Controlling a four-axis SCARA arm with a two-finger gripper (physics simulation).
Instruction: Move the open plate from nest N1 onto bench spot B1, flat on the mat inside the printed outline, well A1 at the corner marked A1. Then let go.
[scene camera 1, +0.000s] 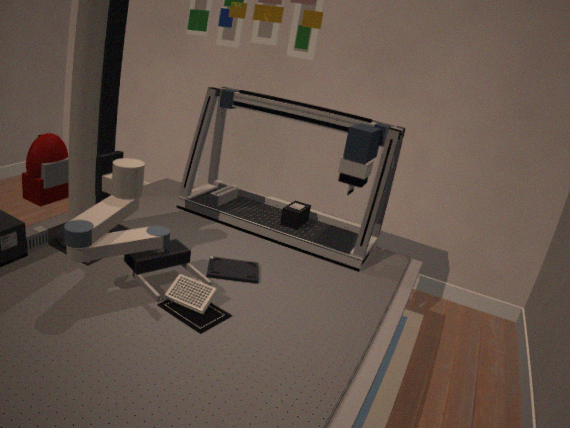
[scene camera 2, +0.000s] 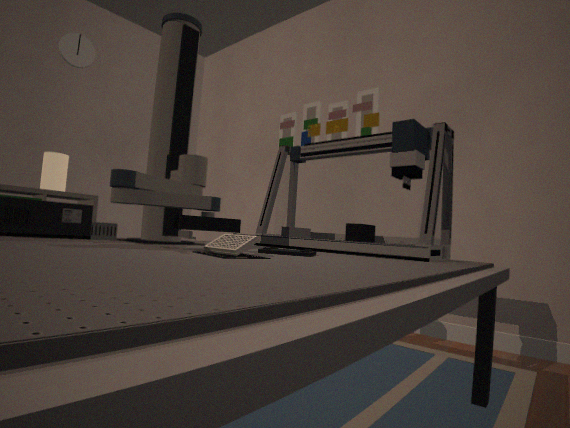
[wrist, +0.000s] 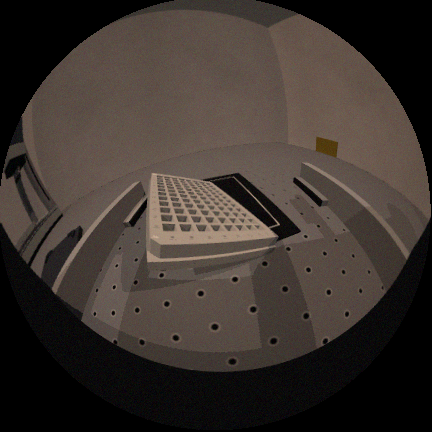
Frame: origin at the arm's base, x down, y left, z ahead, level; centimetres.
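Where they show: gripper, fingertip midpoint: (scene camera 1: 185, 291) (scene camera 2: 222, 236) (wrist: 221, 176).
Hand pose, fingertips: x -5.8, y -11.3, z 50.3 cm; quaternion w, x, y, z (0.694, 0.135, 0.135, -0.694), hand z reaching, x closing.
Each offset is from my fingertips to the top centre of the thing. "spot": to the spot under its first point. Level surfaces: height alone.
The open plate @(dx -0.7, dy +2.8, dz +0.0 cm) (scene camera 1: 190, 293) (scene camera 2: 231, 242) (wrist: 205, 212) is pale with a grid of wells facing up. It is tilted, one side raised, and lies skewed over part of the black mat @(dx +4.3 cm) (scene camera 1: 200, 320) (scene camera 2: 250, 257) (wrist: 250, 200). Part of the mat's printed outline shows beside it. My gripper (scene camera 1: 185, 289) (wrist: 221, 176) is open, one finger on each side of the plate. In the wrist view the left finger is close to the plate and the right finger is well apart from it; contact cannot be told. The A1 mark does not show in the wrist view.
A low dark nest-like base @(dx +2.7, dy +26.5, dz +0.3 cm) (scene camera 1: 233, 269) (scene camera 2: 287, 252) lies beside the mat, towards the gantry frame (scene camera 1: 198, 142) (scene camera 2: 432, 190). A black block @(spot: dx -5.2, dy +62.8, dz +4.9 cm) (scene camera 1: 295, 217) (scene camera 2: 360, 232) stands on the gantry deck. A dark box @(spot: dx -3.1, dy -19.7, dz -53.7 cm) (scene camera 1: 10, 240) (scene camera 2: 40, 216) stands left of the arm's column (scene camera 1: 85, 115) (scene camera 2: 162, 110).
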